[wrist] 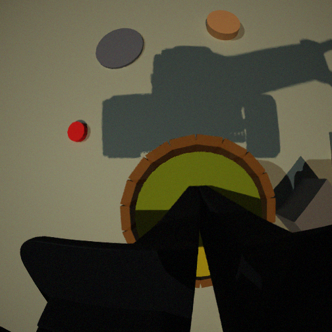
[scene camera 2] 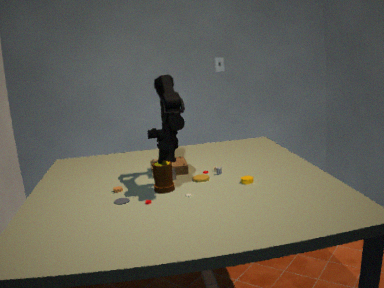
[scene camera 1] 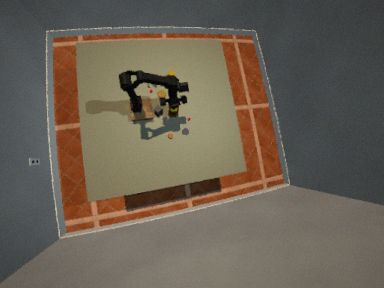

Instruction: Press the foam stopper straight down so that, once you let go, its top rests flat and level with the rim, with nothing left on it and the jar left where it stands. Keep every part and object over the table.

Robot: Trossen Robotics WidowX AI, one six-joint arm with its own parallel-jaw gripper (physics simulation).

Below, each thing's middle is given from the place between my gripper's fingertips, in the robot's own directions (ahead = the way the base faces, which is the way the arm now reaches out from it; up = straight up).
Scene:
Right now the foam stopper (wrist: 162,188) is 1 cm to the left of my hand and 1 cm below it. From my hand the other things lie so: brown jar (wrist: 205,143): 6 cm below, 1 cm to the left; grey disc (wrist: 120,47): 15 cm to the right, 11 cm below, 10 cm ahead.

